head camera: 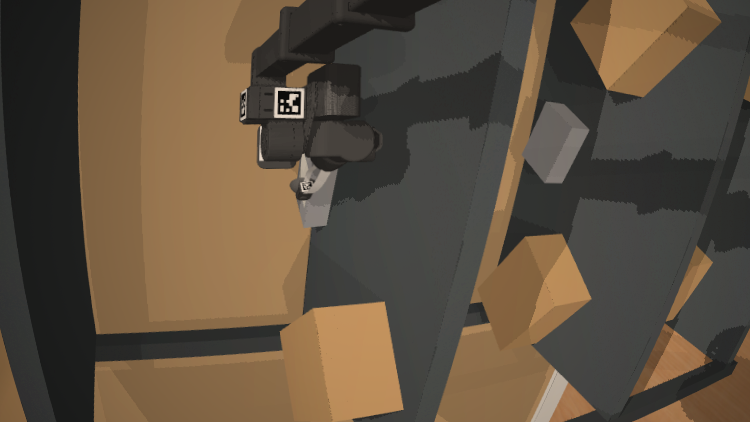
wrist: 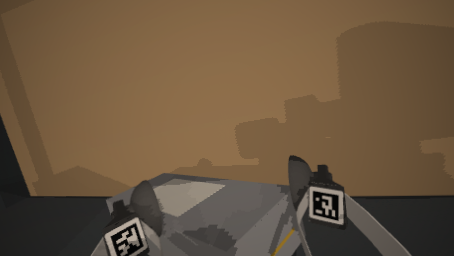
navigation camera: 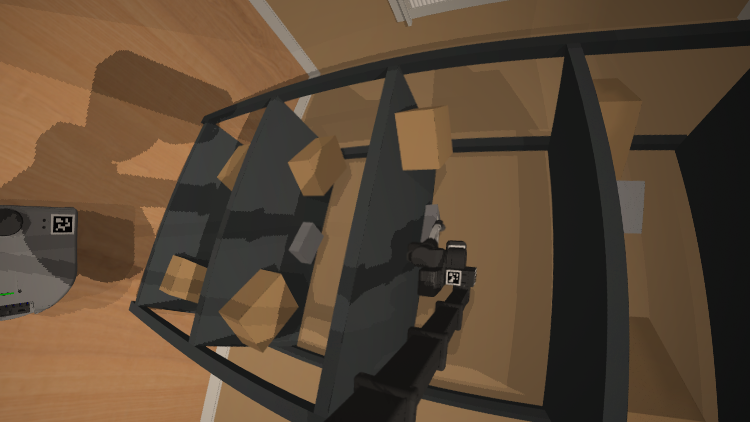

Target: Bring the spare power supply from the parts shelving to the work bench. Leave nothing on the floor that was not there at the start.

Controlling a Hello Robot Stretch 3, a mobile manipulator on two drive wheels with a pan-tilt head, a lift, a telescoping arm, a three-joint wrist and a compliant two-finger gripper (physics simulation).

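The power supply (head camera: 316, 214) (navigation camera: 431, 212) (wrist: 250, 200), a grey box with a pale label on top, is at the back of a dark shelf of the parts shelving (head camera: 367, 262) (navigation camera: 616, 262). My gripper (head camera: 305, 187) (navigation camera: 438, 226) (wrist: 222, 186) is shut on it, one finger toward each side. The box sits askew between the fingers, and its far left corner sticks out past the left finger in the wrist view. Its near end is cut off there. I cannot tell whether its underside touches the shelf. The work bench does not show.
A cardboard box (head camera: 356, 362) (navigation camera: 423, 139) stands beside the power supply on the same shelf. Another grey box (head camera: 556, 142) (navigation camera: 305, 242) and cardboard boxes (head camera: 534, 291) (navigation camera: 260, 309) stand one shelf lower. A dark shelf board (navigation camera: 582, 183) spans above my arm. My base (navigation camera: 36, 257) is on the wooden floor.
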